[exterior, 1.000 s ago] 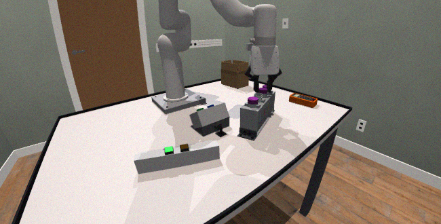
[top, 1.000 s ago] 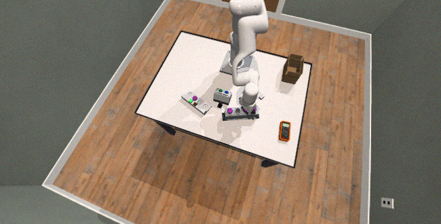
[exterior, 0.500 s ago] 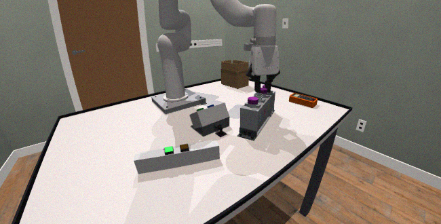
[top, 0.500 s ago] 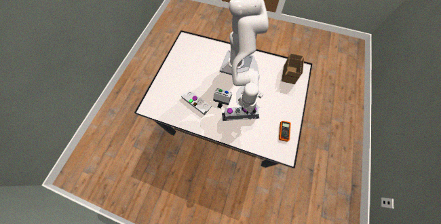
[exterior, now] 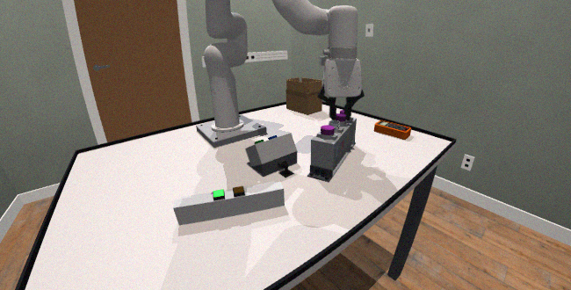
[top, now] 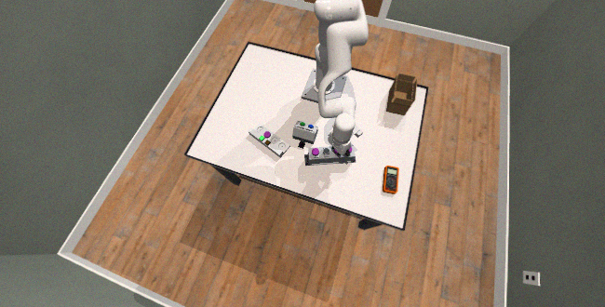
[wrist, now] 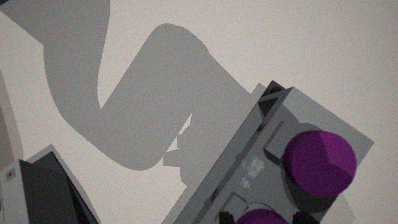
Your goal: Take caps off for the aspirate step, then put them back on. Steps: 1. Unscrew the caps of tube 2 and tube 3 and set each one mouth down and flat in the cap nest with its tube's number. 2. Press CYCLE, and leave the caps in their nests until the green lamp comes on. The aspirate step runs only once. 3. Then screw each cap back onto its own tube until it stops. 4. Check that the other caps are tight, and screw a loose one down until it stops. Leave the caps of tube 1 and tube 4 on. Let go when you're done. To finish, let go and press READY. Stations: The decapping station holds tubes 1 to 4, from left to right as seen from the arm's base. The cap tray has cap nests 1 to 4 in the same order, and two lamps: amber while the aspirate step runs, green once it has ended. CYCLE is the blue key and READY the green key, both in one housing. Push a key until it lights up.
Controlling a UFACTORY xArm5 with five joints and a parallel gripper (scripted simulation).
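My gripper is now 10 mm above the purple cap. Also, from my hand: key housing 80 mm behind, 190 mm to the right, 80 mm below; blue key 100 mm behind, 170 mm to the right, 60 mm below; grey decapping station 10 mm ahead, 20 mm to the right, 130 mm below.
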